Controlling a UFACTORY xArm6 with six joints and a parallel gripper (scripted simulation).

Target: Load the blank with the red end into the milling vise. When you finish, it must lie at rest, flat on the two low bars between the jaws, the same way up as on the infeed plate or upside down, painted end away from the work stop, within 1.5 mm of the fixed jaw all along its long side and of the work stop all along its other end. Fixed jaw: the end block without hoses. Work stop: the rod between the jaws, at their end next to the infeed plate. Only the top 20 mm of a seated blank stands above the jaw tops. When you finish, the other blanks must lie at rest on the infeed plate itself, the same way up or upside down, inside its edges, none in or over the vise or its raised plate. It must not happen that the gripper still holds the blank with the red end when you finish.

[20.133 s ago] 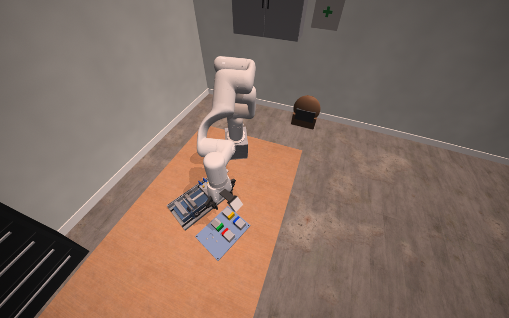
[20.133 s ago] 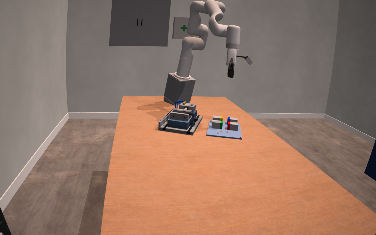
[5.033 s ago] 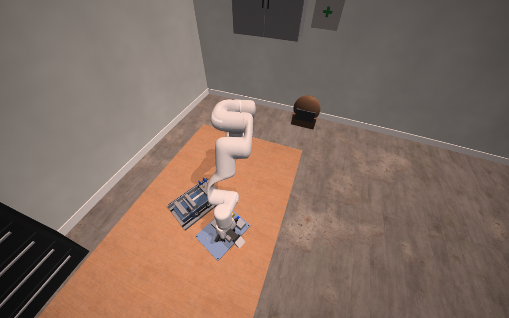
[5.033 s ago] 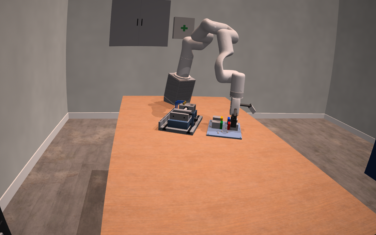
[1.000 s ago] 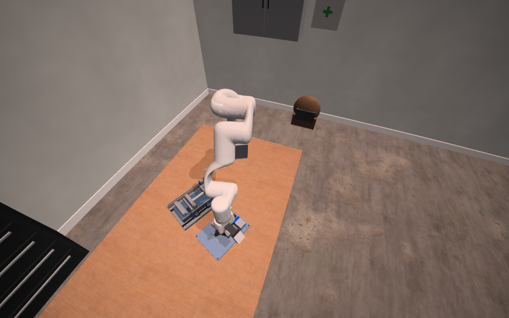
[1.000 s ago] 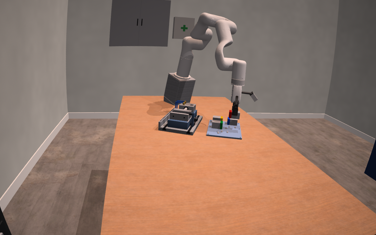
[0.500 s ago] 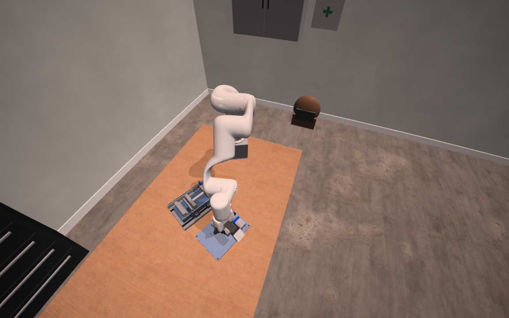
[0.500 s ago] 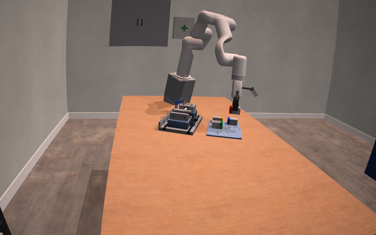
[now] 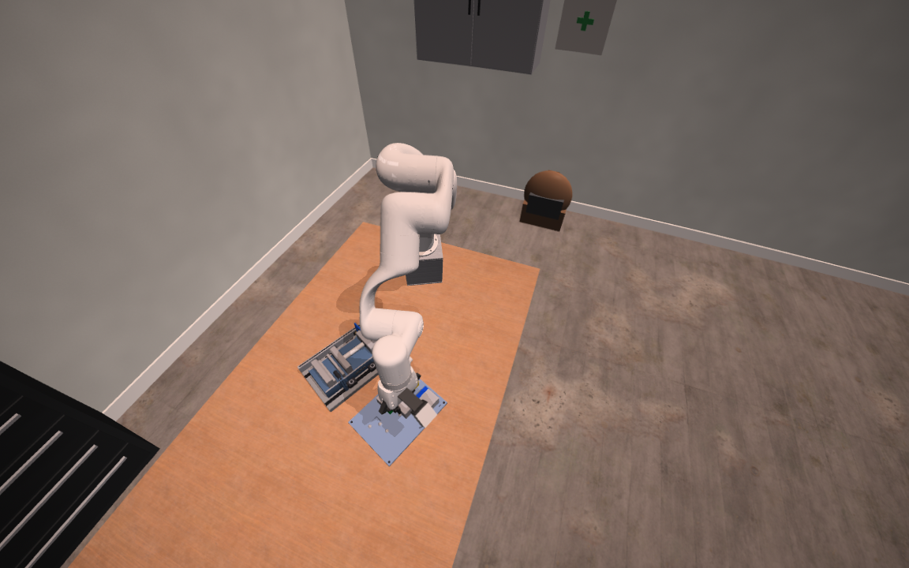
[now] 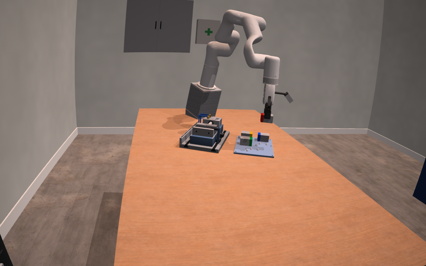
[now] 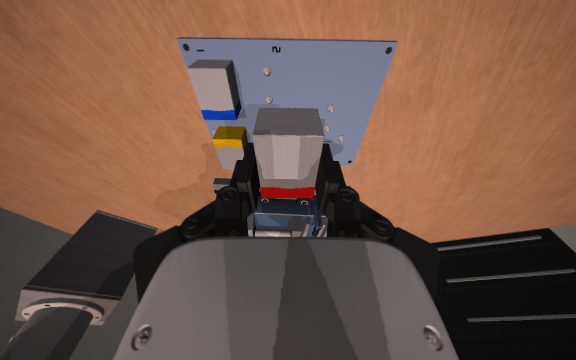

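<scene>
My gripper is now 28 cm to the left of the moving jaw, 10 cm above it and 9 cm past it. Round my hand: blue-ended blank 15 cm below, 8 cm behind, 3 cm to the left; then green-ended blank 15 cm below, 8 cm to the right, 3 cm behind; then red-ended blank 2 cm below.
</scene>
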